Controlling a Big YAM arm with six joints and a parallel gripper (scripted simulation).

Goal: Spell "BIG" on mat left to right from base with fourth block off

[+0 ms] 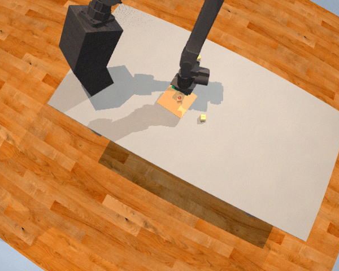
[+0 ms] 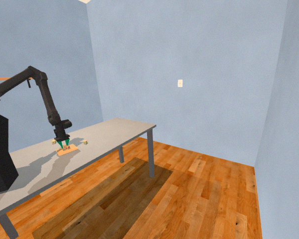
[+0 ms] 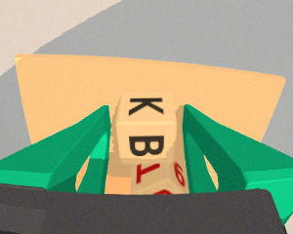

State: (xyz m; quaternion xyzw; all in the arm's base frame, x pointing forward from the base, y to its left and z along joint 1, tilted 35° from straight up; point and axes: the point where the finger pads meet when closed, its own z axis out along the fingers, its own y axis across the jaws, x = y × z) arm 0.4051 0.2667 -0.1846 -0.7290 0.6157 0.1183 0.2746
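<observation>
Right now the mat is 40 mm to the right of my hand, 10 mm below it and 10 mm ahead of it. Round my hand: block (200 mm to the left, 70 mm behind).
</observation>
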